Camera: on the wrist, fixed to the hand. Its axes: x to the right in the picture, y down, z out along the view.
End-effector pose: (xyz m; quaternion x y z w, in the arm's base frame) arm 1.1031 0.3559 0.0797 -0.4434 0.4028 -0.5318 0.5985
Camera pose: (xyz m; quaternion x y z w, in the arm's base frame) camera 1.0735 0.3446 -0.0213 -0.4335 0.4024 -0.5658 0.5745
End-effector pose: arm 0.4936 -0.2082 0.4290 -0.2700 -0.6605 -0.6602 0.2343
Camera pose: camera 0.5429 -0.2672 0.5018 -0.2286 -0.6669 -0.6685 0.2369
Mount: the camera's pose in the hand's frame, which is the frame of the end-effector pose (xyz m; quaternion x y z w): 0.0090 0.0882 -0.0579 0.0092 0.0298 -0.0293 0.9991
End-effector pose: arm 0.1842 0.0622 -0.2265 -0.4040 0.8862 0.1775 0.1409
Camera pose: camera 0.1048 0.0852 -0.1604 -0.4336 0.8794 0.1530 0.1233
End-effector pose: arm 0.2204 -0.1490 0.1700 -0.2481 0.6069 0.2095 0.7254
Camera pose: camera 0.1236 -0.1149 0.1437 -0.2652 0.6226 0.1751 0.7151
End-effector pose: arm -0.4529 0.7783 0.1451 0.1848 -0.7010 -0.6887 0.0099
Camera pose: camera -0.4674 0.7187 0.2314 0.2258 -0.7010 -0.6764 0.0089
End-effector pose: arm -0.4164 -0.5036 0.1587 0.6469 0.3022 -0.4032 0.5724
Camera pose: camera -0.3266 -0.4615 0.1958 0.6547 0.3342 -0.4031 0.5451
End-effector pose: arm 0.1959 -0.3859 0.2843 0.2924 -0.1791 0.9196 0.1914
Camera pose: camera 0.1216 -0.4342 0.2263 0.2718 -0.1562 0.9236 0.2208
